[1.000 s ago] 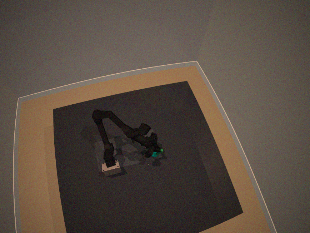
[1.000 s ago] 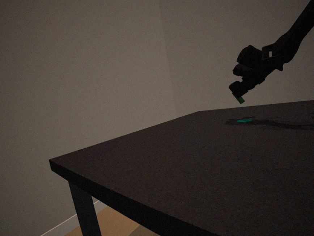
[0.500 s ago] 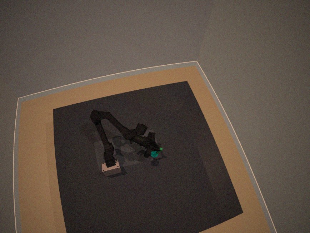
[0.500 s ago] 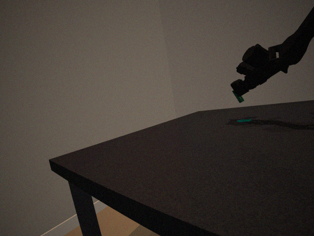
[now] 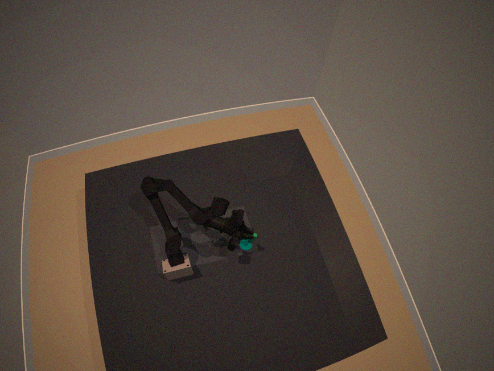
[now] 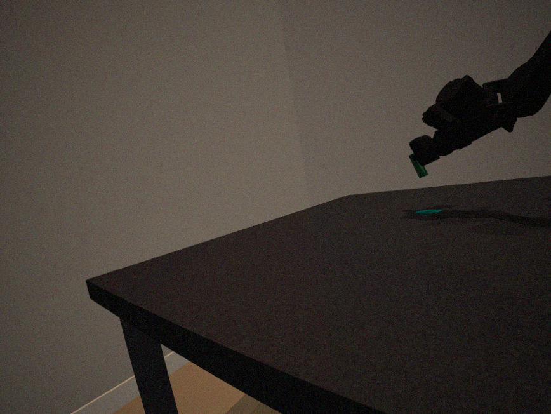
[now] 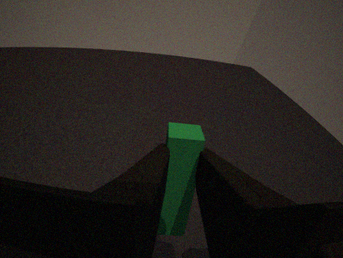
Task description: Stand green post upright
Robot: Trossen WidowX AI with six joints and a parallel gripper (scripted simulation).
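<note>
Now: the cyan circle 14 cm below my gripper tip, 2 cm to the left of it and 2 cm behind it. From my gripper tip the other things lie so: green post: 2 cm below, 1 cm behind.
</note>
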